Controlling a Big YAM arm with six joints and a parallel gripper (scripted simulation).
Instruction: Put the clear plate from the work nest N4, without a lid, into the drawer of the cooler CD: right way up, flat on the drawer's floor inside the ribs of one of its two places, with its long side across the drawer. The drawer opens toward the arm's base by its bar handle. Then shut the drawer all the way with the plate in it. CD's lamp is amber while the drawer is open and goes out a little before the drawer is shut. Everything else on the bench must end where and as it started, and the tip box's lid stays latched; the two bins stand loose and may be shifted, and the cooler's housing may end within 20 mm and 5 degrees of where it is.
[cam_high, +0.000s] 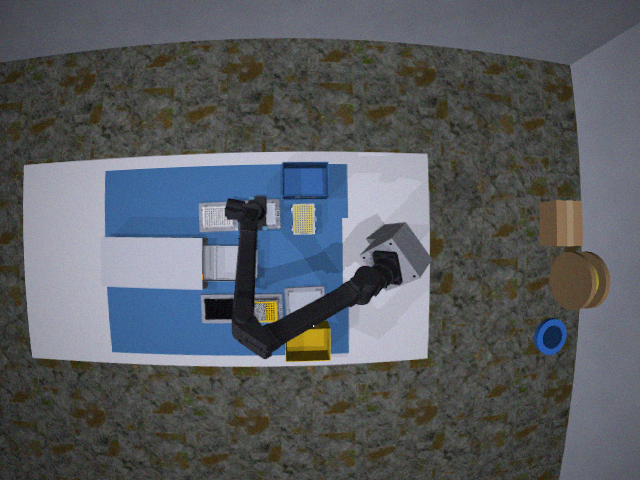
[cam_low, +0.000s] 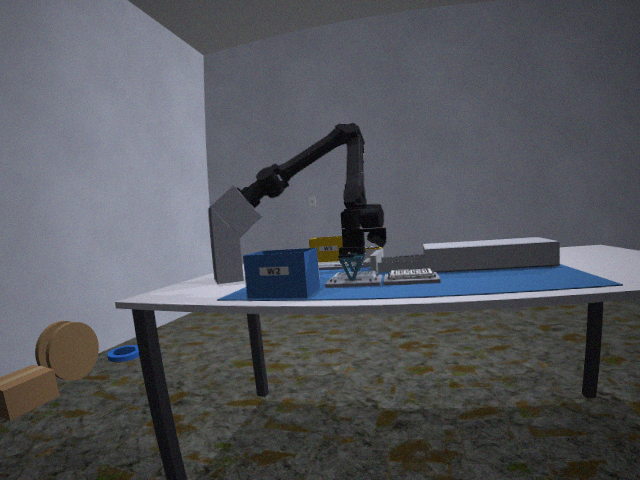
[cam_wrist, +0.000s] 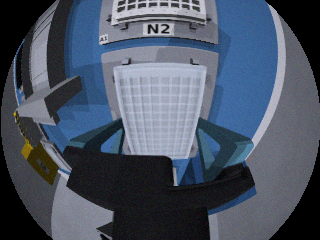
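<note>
The clear plate lies right at my hand. The rest, counted from my hand: drawer: 16 cm ahead, 21 cm to the left; then blue bin W2: 17 cm behind, 14 cm to the right, 2 cm above; then grey nest: 2 cm below.
</note>
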